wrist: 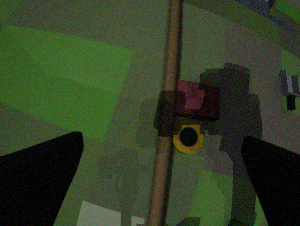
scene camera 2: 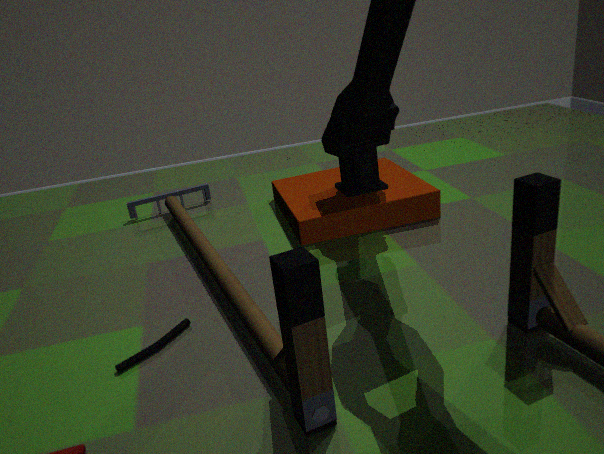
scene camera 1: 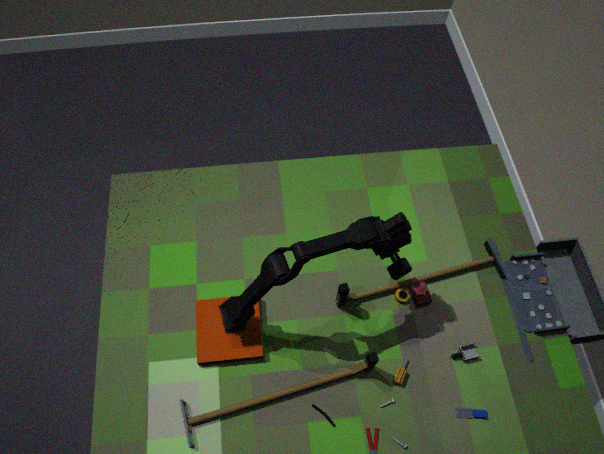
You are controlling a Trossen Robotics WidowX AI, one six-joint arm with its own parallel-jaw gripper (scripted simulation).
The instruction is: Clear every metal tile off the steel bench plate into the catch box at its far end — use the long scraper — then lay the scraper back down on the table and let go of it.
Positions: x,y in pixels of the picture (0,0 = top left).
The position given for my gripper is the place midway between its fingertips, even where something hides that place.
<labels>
my gripper: wrist 164,143; scene camera 1 398,256; not seen in scene camera 2 (out of frame)
</labels>
